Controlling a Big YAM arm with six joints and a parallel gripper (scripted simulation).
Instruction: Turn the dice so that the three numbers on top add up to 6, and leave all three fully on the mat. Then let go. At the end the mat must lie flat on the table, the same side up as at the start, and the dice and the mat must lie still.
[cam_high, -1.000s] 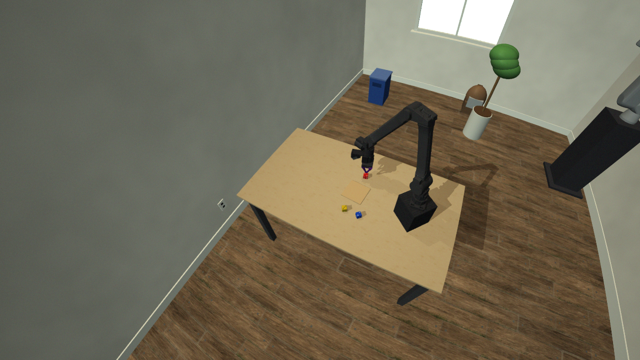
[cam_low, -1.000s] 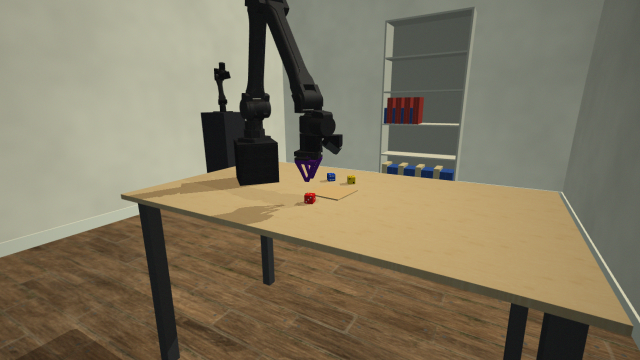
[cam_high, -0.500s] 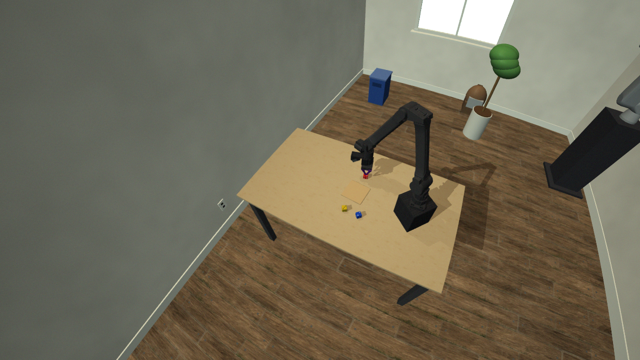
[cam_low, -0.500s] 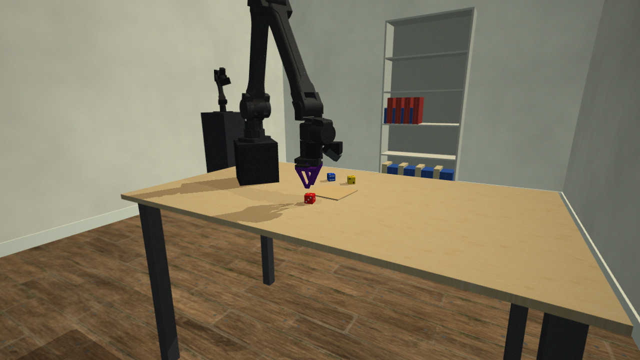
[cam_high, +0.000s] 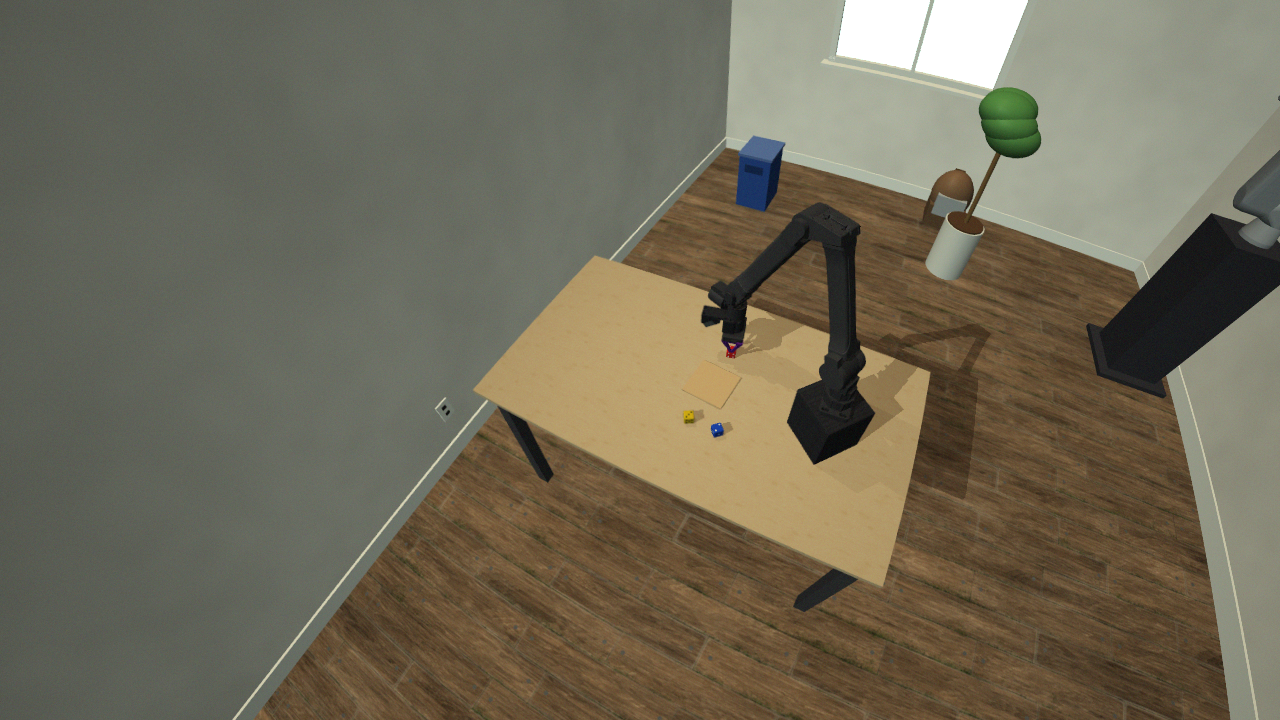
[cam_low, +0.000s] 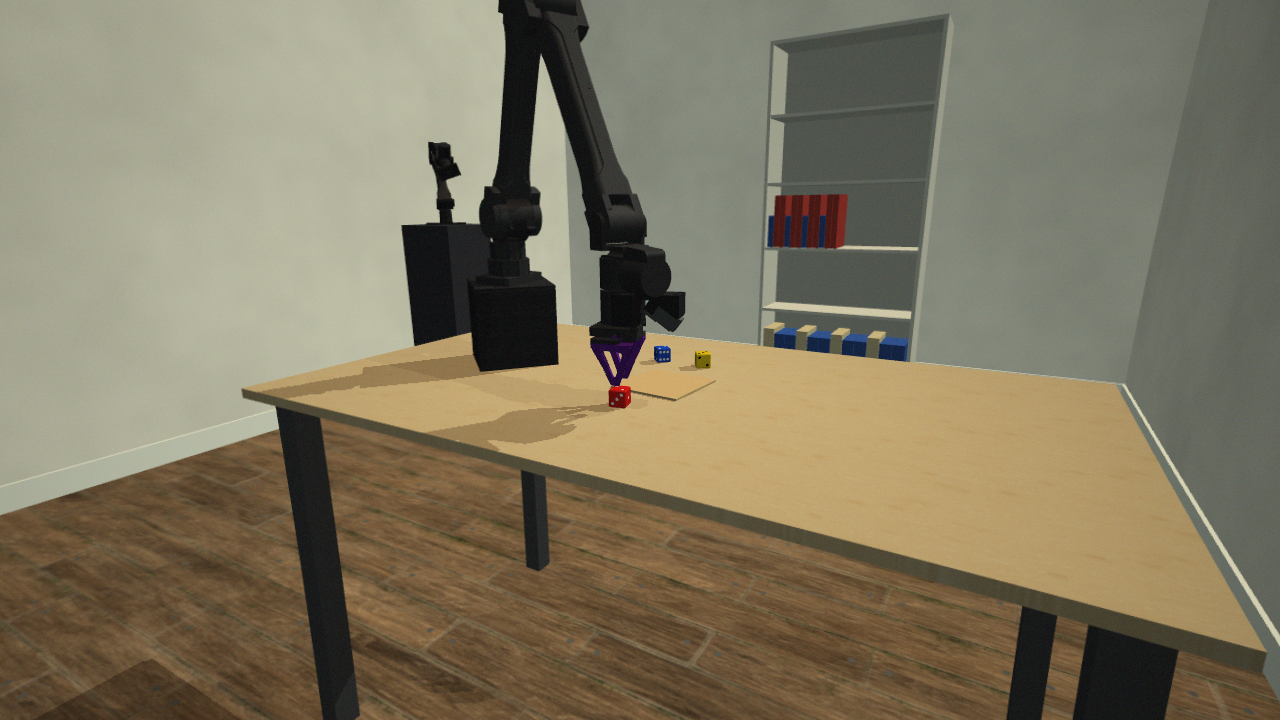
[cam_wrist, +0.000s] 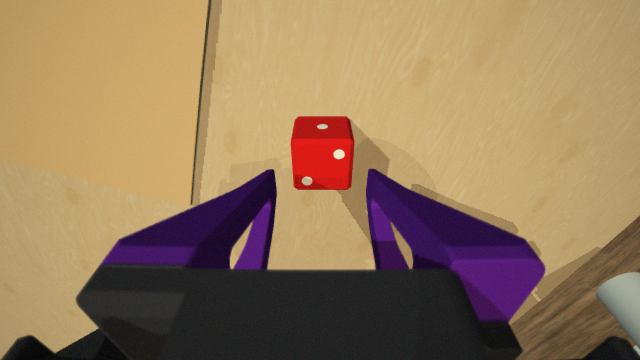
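My gripper is now 30 mm above the red die. Also, from my hand: blue die (300 mm to the left, 60 mm behind, 30 mm below); yellow die (290 mm to the left, 30 mm below, 30 mm ahead); tan mat (140 mm to the left, 50 mm below, 20 mm ahead).
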